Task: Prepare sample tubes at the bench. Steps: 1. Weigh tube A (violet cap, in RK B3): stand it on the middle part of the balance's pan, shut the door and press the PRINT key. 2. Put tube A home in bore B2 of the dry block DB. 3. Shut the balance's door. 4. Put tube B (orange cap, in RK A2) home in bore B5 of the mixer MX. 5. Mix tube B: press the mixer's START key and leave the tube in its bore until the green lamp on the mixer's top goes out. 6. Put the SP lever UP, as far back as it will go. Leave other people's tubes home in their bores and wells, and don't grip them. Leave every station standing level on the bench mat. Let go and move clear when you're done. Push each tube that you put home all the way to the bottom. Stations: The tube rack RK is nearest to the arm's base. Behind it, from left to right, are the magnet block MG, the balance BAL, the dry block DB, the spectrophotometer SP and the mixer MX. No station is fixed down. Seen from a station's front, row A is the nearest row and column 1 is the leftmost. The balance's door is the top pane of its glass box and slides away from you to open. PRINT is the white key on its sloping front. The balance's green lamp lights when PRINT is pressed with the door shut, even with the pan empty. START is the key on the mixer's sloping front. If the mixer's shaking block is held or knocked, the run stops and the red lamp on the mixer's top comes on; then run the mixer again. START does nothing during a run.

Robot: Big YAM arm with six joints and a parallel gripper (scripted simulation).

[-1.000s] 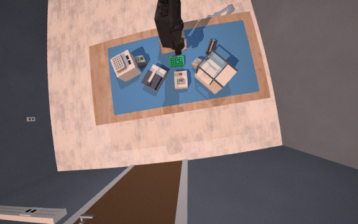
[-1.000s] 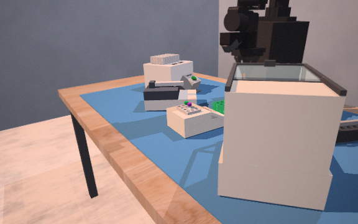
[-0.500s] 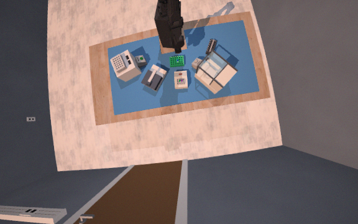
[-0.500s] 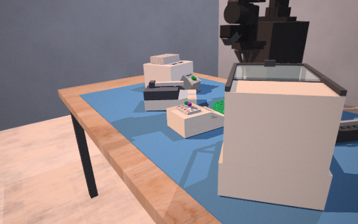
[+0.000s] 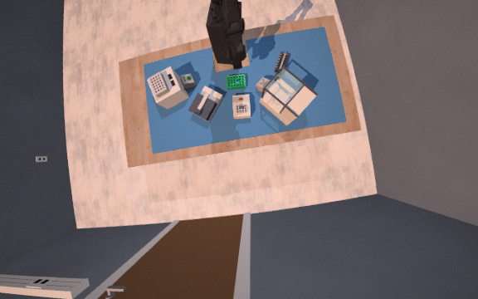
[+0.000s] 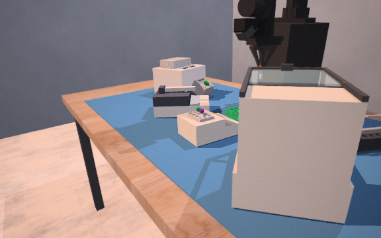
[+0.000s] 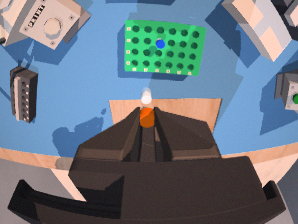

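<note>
My hand is 9 cm past the mixer's shaking block, 50 cm to the left of it and 3 cm above it. Round my hand: rack: 2 cm ahead, 3 cm to the right, 16 cm below; then blue-capped tube: 3 cm ahead, 3 cm to the right, 15 cm below; then orange-capped tube: 2 cm below.
</note>
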